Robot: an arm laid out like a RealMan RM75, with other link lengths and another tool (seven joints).
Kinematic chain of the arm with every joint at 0, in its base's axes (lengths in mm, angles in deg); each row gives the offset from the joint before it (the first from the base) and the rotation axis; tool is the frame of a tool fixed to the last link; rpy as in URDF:
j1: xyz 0 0 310.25 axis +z
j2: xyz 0 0 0 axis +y
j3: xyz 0 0 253.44 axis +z
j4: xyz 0 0 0 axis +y
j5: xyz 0 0 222.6 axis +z
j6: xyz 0 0 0 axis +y
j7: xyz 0 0 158.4 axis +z
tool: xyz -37 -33 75 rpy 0 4.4 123.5
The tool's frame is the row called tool.
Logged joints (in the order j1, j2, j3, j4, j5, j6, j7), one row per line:
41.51, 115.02, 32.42, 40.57, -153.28, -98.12, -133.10
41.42, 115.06, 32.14, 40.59, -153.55, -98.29, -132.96
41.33, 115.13, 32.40, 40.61, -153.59, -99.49, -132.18
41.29, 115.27, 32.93, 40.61, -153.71, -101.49, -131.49
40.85, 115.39, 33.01, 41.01, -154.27, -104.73, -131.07
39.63, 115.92, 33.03, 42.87, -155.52, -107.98, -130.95
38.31, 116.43, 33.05, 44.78, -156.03, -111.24, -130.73
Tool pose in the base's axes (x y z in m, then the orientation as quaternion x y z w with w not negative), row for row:
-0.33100, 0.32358, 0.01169, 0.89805, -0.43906, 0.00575, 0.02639
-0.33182, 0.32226, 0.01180, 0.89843, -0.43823, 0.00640, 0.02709
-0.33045, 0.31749, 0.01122, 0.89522, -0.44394, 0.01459, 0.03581
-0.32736, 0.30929, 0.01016, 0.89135, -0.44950, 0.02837, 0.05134
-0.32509, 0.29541, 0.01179, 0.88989, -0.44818, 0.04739, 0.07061
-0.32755, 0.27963, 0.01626, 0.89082, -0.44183, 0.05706, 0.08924
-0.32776, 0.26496, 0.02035, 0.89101, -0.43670, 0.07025, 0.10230
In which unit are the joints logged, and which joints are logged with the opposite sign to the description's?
The joints are logged in degrees. Opposite sign: j1, j2, j5, j6.
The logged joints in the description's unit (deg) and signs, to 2 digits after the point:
-41.51, -115.02, 32.42, 40.57, 153.28, 98.12, -133.10
-41.42, -115.06, 32.14, 40.59, 153.55, 98.29, -132.96
-41.33, -115.13, 32.40, 40.61, 153.59, 99.49, -132.18
-41.29, -115.27, 32.93, 40.61, 153.71, 101.49, -131.49
-40.85, -115.39, 33.01, 41.01, 154.27, 104.73, -131.07
-39.63, -115.92, 33.03, 42.87, 155.52, 107.98, -130.95
-38.31, -116.43, 33.05, 44.78, 156.03, 111.24, -130.73

